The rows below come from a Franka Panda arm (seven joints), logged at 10 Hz.
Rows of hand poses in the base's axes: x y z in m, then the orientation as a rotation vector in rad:
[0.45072 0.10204 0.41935 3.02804 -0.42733 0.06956]
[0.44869 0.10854 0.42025 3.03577 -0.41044 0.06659]
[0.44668 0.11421 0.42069 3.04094 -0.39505 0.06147]
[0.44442 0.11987 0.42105 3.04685 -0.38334 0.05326]
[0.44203 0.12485 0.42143 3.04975 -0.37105 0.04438]
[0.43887 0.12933 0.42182 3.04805 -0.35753 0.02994]
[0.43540 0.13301 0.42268 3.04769 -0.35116 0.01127]
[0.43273 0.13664 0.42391 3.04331 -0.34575 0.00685]
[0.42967 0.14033 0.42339 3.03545 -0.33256 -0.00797]
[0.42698 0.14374 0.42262 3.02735 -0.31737 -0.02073]
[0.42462 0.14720 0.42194 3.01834 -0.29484 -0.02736]
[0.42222 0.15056 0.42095 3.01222 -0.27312 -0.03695]
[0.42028 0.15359 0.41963 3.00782 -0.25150 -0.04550]
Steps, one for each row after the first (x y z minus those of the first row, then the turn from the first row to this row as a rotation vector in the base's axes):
[-0.00203 0.00650 0.00090 0.00531 0.00177 0.01164]
[-0.00404 0.01217 0.00134 0.00858 0.00515 0.02194]
[-0.00630 0.01783 0.00170 0.01337 0.01026 0.02986]
[-0.00869 0.02281 0.00208 0.01526 0.01617 0.03781]
[-0.01185 0.02729 0.00247 0.01299 0.02631 0.04594]
[-0.01532 0.03097 0.00333 0.01341 0.03868 0.04951]
[-0.01799 0.03460 0.00456 0.00883 0.04235 0.05245]
[-0.02105 0.03829 0.00404 0.00085 0.05357 0.05981]
[-0.02374 0.04170 0.00327 -0.00767 0.06362 0.06856]
[-0.02610 0.04516 0.00259 -0.01839 0.07016 0.08222]
[-0.02850 0.04852 0.00160 -0.02572 0.07819 0.09562]
[-0.03044 0.05155 0.00028 -0.03128 0.08529 0.10920]

